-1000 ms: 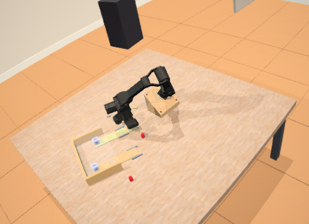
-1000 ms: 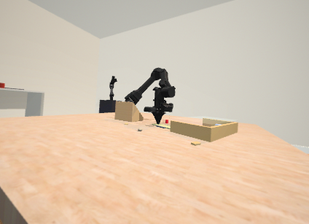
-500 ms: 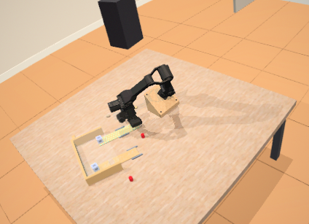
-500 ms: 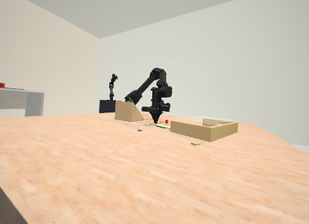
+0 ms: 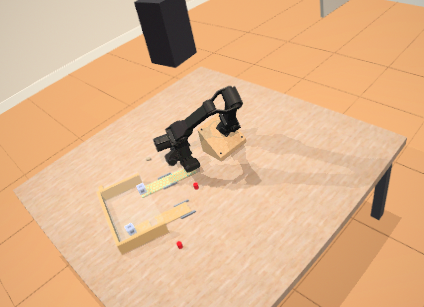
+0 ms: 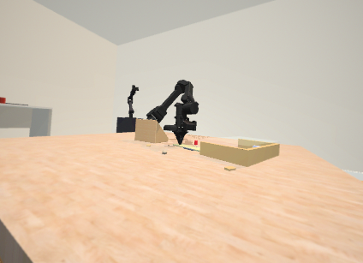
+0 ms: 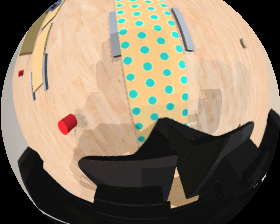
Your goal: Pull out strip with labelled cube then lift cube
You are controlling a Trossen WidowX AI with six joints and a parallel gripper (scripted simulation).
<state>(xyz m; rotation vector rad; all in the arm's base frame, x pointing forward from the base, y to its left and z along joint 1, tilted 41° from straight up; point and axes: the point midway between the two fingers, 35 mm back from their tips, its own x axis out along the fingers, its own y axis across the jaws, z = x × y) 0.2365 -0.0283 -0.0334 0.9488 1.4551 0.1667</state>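
Right now my gripper tip is 9 cm short of the dotted strip and 4 cm to the left of it.
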